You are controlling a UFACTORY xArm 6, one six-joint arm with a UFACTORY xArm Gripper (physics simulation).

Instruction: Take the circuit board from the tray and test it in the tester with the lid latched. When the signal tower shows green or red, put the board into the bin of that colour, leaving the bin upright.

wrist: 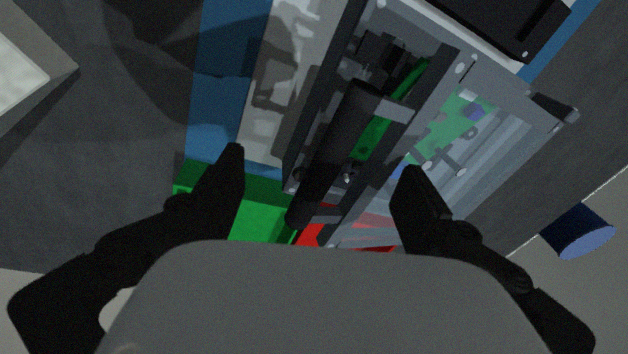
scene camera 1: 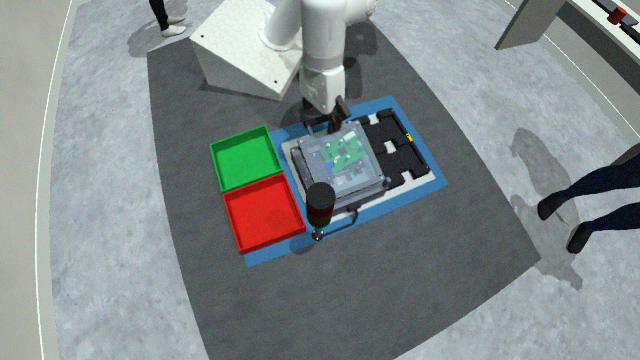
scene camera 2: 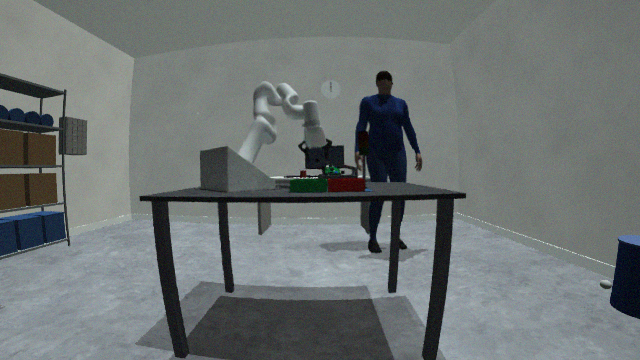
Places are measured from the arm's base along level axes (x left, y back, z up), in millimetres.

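Pixels of known places: gripper, between the fingertips: (wrist: 322,176) (scene camera 1: 321,119) (scene camera 2: 317,160); arm's base, origin of its link: (scene camera 1: 275,36).
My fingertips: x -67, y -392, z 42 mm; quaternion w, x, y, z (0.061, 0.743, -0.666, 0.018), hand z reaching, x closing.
Observation:
Ahead of a thing's pixels: the offset from my fingertips to its middle. "spot": to the spot under its first point. Level surfaces: height alone.
The green circuit board (scene camera 1: 342,151) (wrist: 450,120) lies in the tester and shows through the clear lid {dx -9, dy -102, dz -21 mm} (scene camera 1: 367,167) (wrist: 495,165). The lid seems tilted partly up, with a gap under its handle side; its exact angle is unclear. My gripper (scene camera 1: 327,120) (wrist: 322,176) is open and empty, its fingers apart on either side of the dark handle bar {spot: dx +18, dy +1, dz +6 mm} (wrist: 332,155) in the wrist view. The latch state cannot be told. The signal tower {spot: dx -130, dy -207, dz +125 mm} (scene camera 1: 320,202) (scene camera 2: 363,142) shows no lit lamp. The green bin {dx -188, dy +54, dz -108 mm} (scene camera 1: 247,157) (scene camera 2: 308,185) and red bin {dx -210, dy -94, dz -108 mm} (scene camera 1: 265,212) (scene camera 2: 346,184) stand upright.
The black tray {spot: dx +133, dy -134, dz -115 mm} (scene camera 1: 390,162) lies beside the tester, opposite the bins. The signal tower rises near the red bin's corner. The white wedge-shaped robot base (scene camera 1: 245,50) (scene camera 2: 215,167) stands behind the bins. A person (scene camera 2: 384,125) stands beyond the table {dz -133 mm} (scene camera 2: 410,191).

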